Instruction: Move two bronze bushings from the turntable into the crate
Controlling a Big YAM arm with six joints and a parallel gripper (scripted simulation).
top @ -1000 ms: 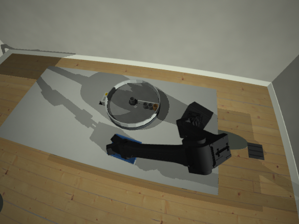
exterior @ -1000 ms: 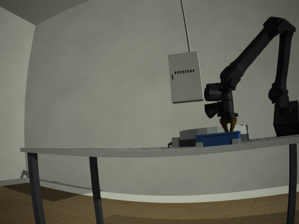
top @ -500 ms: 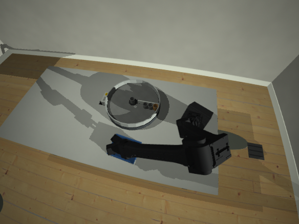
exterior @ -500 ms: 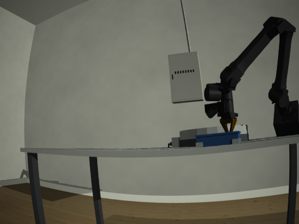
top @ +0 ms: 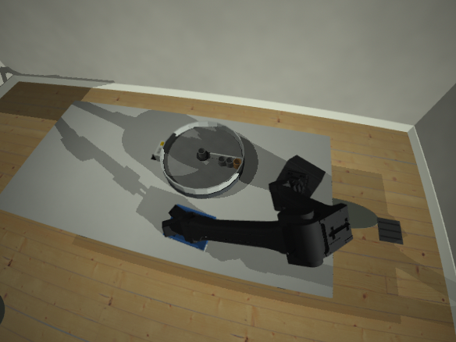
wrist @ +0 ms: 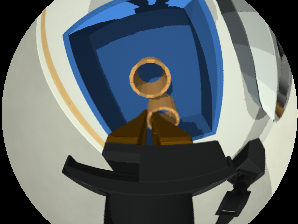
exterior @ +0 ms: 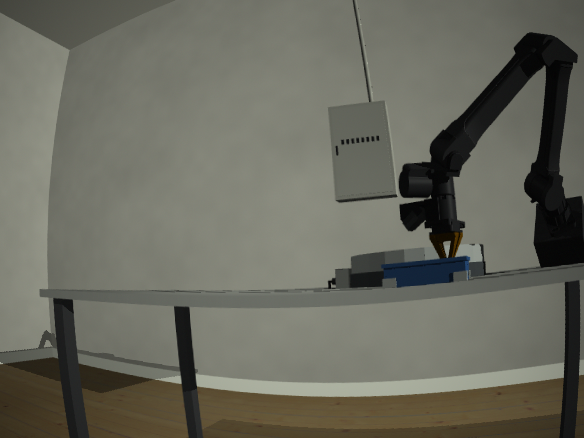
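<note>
My gripper is now 5 cm short of the blue crate, 1 cm to the left of it and 1 cm above it. The rest, counted from my hand: round grey turntable 17 cm ahead, 35 cm to the right, 1 cm above.
</note>
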